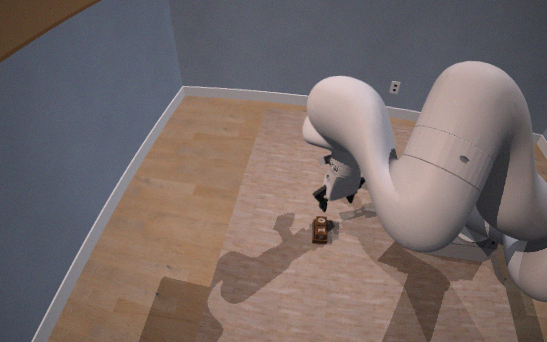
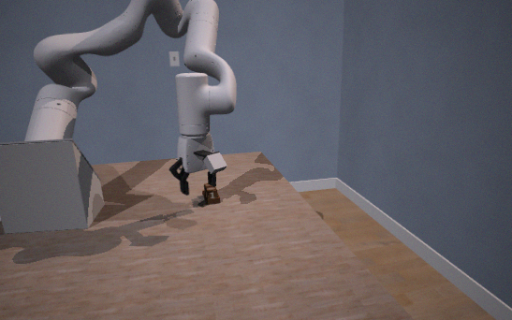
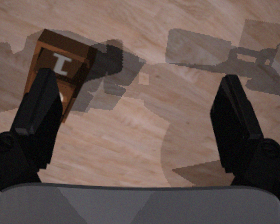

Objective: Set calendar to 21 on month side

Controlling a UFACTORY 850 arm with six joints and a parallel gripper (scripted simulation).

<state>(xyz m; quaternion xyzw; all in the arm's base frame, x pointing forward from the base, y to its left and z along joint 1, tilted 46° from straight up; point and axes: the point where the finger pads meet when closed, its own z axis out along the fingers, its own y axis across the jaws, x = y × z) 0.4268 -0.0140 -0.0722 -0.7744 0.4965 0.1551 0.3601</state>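
Right now my hand is 4 cm short of the brown wooden date cube, 5 cm to the right of it and 5 cm above it. Also, from my hand: brown tray (4 cm ahead, 7 cm to the left, 6 cm below).
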